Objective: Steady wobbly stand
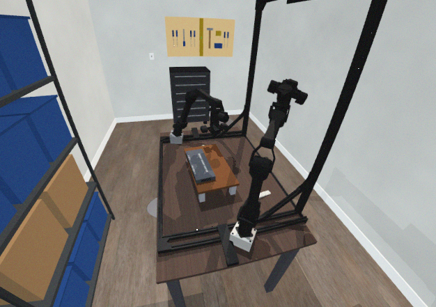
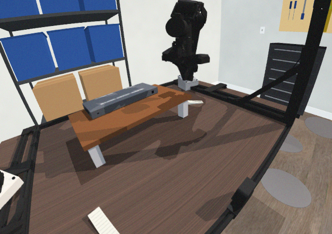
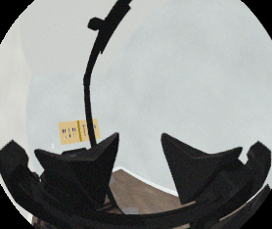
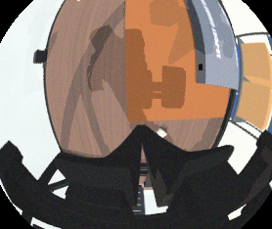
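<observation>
Right now the white wedge is 60 cm below my left hand, 12 cm ahead of it and 10 cm to the left of it. From my left hand the other things lie so: grey network switch 49 cm below, 41 cm ahead, 19 cm to the right; stand 56 cm below, 35 cm ahead, 19 cm to the right.
</observation>
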